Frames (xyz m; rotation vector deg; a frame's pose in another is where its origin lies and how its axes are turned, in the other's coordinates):
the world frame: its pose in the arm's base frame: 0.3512 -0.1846 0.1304 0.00 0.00 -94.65
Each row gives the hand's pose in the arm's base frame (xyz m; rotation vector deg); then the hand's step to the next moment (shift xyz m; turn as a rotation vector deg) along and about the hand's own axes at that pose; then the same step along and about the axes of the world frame.
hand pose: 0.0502 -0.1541 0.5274 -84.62 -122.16 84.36
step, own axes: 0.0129 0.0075 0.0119 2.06 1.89 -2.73
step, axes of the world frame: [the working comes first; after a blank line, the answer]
step, axes of the arm's base frame: -0.0089 0.0029 -0.0166 1.79 3.36 -0.87

-0.0022 -0.0091 -0.0166 -3.50 1.51 -0.87
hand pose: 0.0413 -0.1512 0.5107 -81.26 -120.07 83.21
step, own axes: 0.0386 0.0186 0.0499 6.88 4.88 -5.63
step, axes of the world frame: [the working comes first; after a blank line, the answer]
step, axes of the arm's base frame: -0.0407 0.0019 -0.0517 2.92 9.09 -3.43

0.0014 -0.0407 -0.0517 -9.29 2.17 -3.43
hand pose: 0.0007 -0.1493 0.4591 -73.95 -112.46 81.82
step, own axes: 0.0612 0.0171 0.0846 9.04 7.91 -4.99
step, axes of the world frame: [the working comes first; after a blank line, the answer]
step, axes of the arm's base frame: -0.0858 0.0074 -0.0615 2.71 10.74 -6.82

-0.0004 -0.0861 -0.0615 -10.92 1.84 -6.82
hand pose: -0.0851 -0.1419 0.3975 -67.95 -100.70 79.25
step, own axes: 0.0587 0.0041 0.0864 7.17 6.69 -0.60
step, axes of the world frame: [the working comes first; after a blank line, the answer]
step, axes of the arm's base frame: -0.0981 0.0169 -0.0318 -0.63 7.13 -6.73

-0.0089 -0.0992 -0.0318 -7.05 -1.21 -6.73
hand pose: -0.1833 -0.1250 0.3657 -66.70 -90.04 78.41
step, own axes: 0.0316 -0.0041 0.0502 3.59 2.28 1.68
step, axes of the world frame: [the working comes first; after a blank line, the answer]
step, axes of the arm's base frame: -0.0576 0.0139 -0.0050 -2.34 2.91 -2.63

-0.0092 -0.0585 -0.0050 -2.72 -2.57 -2.63
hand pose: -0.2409 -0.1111 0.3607 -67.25 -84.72 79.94
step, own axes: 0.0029 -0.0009 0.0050 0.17 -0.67 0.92
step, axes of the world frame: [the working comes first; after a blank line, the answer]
step, axes of the arm's base frame: -0.0057 0.0014 0.0002 -1.00 -0.08 0.56

-0.0009 -0.0058 0.0002 0.16 -0.99 0.56
